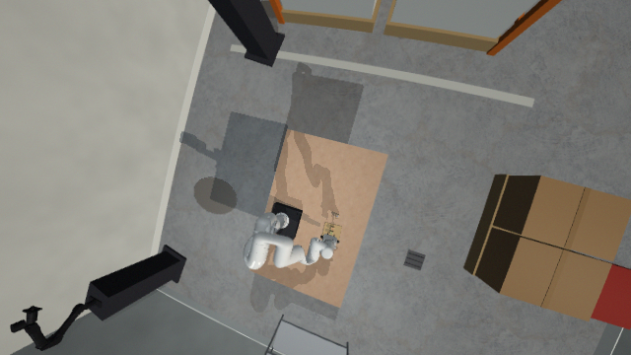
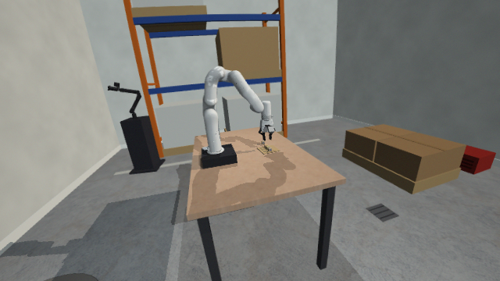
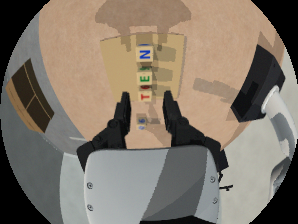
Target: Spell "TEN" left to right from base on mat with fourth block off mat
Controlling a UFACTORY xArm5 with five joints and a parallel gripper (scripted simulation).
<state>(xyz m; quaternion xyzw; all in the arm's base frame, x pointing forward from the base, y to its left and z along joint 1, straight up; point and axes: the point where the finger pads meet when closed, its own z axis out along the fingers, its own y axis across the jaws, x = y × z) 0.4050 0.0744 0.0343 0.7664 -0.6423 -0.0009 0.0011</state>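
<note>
Now: the tan mat 100 mm below my hand.
</note>
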